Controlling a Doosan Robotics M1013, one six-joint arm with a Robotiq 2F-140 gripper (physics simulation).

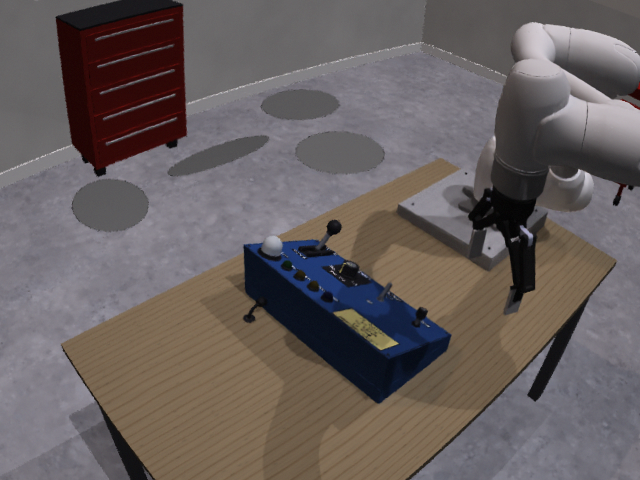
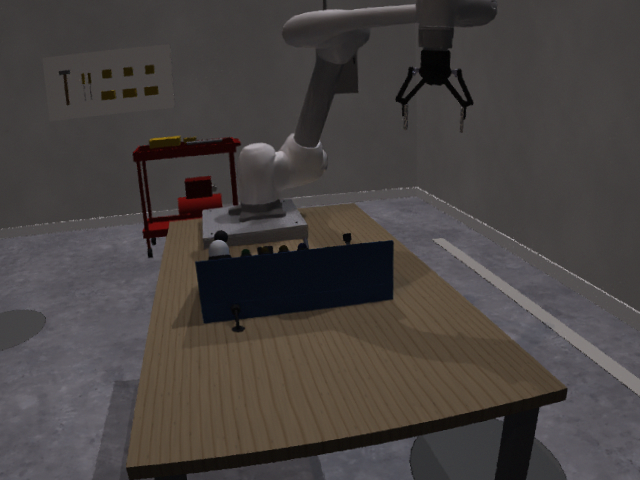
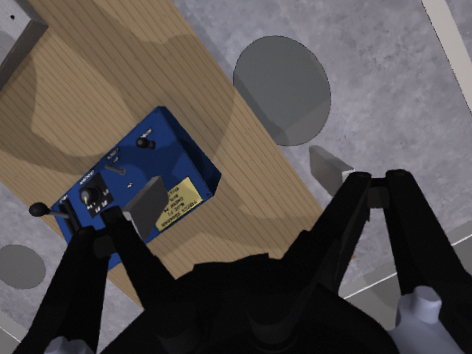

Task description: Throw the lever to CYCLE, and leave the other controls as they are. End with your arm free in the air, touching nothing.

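Frame: origin at the arm's base, x left, y up, z ahead, level; millimetres.
Where they show: gripper, fingertip midpoint: (image 1: pixel 491 283) (image 2: pixel 433 130) (image 3: pixel 235 174); arm's base, origin of the base link: (image 1: pixel 492 210) (image 2: pixel 261 213).
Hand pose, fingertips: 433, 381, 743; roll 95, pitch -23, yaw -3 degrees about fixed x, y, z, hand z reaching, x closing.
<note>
Each offset is from my fingertips to the top centre of the thing, as dx, dy, dz. "*": to the spot under its first point. Level surfaces: height alone.
A blue control box (image 1: pixel 315 320) (image 2: pixel 297 284) (image 3: pixel 165 145) stands on the table. A lever with a black ball @(-578, -270, -155) (image 1: pixel 333 227) (image 2: pixel 220 237) (image 3: pixel 38 209) rises from a dark slot at one end of its top; its position labels are too small to read. Also on top are a black rotary knob @(-456, -307, -105) (image 1: pixel 349 268) (image 3: pixel 90 196), a small metal toggle @(-336, -307, -119) (image 1: pixel 385 291) (image 3: pixel 115 169) and a small black-tipped stick @(-216, -300, -115) (image 1: pixel 421 314) (image 2: pixel 346 238) (image 3: pixel 145 143). My gripper (image 1: pixel 493 273) (image 2: pixel 433 120) (image 3: pixel 235 174) is open and empty, high in the air and apart from the box.
The box also carries a white dome @(* -563, -245, +66) (image 1: pixel 271 246) (image 2: pixel 218 250), several small round buttons and a yellow label @(* -242, -285, +38) (image 1: pixel 367 328) (image 3: pixel 180 203). A small black crank @(* -545, -411, +140) (image 1: pixel 253 311) (image 2: pixel 236 318) sticks out of its side. The arm's grey base plate (image 1: pixel 439 217) (image 2: pixel 253 227) is bolted on the wooden table @(dy -435) (image 1: pixel 155 361) (image 2: pixel 336 377) (image 3: pixel 210 85).
</note>
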